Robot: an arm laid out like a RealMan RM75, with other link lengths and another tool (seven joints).
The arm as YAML. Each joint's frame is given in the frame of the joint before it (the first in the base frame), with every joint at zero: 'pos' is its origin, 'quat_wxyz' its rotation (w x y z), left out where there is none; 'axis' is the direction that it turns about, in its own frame. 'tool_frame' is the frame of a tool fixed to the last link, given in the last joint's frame.
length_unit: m
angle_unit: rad
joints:
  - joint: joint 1
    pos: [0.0, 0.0, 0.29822]
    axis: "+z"
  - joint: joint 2
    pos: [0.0, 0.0, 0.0]
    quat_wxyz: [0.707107, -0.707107, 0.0, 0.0]
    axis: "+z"
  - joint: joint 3
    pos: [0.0, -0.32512, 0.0]
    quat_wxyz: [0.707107, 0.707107, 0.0, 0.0]
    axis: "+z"
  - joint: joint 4
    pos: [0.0, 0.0, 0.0]
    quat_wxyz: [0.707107, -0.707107, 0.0, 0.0]
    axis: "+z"
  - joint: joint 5
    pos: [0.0, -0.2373, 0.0]
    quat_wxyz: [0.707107, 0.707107, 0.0, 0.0]
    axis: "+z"
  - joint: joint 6
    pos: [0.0, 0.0, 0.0]
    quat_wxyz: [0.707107, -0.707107, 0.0, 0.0]
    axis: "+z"
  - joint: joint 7
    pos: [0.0, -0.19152, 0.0]
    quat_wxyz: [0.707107, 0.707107, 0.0, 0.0]
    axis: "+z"
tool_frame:
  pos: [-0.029, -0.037, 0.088]
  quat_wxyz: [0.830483, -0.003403, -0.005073, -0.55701]
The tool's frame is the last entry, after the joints.
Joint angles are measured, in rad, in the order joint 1, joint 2, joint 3, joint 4, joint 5, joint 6, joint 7. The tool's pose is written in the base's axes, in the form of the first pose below.
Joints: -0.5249, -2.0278, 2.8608, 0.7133, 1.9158, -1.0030, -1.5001
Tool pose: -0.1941, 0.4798, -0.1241, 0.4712, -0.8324, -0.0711, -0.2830
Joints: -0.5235, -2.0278, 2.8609, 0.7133, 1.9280, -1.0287, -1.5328
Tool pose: -0.1901, 0.4784, -0.1193, 0.4691, -0.8270, -0.0762, -0.3002
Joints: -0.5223, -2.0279, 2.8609, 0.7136, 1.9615, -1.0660, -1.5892
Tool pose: -0.1810, 0.4744, -0.1143, 0.4596, -0.8212, -0.0805, -0.3286
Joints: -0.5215, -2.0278, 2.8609, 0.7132, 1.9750, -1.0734, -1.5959
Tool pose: -0.1781, 0.4724, -0.1140, 0.4568, -0.8213, -0.0768, -0.3331
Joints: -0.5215, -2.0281, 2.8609, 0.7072, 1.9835, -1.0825, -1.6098
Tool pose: -0.1776, 0.4720, -0.1126, 0.4553, -0.8202, -0.0767, -0.3377
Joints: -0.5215, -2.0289, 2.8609, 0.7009, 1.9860, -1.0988, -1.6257
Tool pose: -0.1772, 0.4722, -0.1091, 0.4559, -0.8165, -0.0788, -0.3453
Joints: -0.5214, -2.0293, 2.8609, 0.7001, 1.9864, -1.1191, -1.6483
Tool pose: -0.1754, 0.4720, -0.1045, 0.4552, -0.8109, -0.0846, -0.3578
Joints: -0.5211, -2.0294, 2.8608, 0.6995, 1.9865, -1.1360, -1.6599
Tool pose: -0.1739, 0.4717, -0.1005, 0.4560, -0.8064, -0.0866, -0.3665
